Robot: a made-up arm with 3 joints. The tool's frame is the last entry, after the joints.
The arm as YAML. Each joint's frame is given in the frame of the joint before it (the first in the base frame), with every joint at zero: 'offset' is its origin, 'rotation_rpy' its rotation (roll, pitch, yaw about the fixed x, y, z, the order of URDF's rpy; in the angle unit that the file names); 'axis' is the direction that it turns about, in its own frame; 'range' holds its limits. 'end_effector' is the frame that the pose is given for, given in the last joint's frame.
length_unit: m
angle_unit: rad
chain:
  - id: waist
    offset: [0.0, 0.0, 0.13]
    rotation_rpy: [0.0, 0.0, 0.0]
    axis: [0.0, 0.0, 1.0]
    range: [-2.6, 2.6]
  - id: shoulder
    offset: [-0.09, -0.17, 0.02]
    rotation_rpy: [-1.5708, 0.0, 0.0]
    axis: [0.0, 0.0, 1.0]
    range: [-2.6, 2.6]
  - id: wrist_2
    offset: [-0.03, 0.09, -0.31]
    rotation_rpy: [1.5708, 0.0, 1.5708]
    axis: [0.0, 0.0, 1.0]
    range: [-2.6, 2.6]
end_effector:
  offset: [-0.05, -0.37, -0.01]
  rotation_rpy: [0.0, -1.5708, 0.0]
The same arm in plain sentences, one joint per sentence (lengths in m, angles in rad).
The arm has three revolute joints in a row. What follows holds with every joint at zero, and every direction is one of the base frame's.
Joint 1 lies 0.13 m along +z from the base frame's origin and turns about +z, from -2.6 to 2.6 rad.
Joint 2 lies 0.09 m along -x and 0.17 m along -y and 0.02 m along +z from joint 1 and turns about +y, from -2.6 to 2.6 rad.
Joint 3 lies 0.03 m along -x and 0.31 m along -y and 0.09 m along -z from joint 2 and turns about +x, from -2.6 to 2.6 rad.
The tool frame, which is the frame that the pose is given for, lies 0.01 m along -x and 0.37 m along -y and 0.05 m along +z from joint 3; its axes are the base frame's turned by roll 0, pitch 0 and yaw 0 rad (as in URDF: about the fixed x, then y, then z).

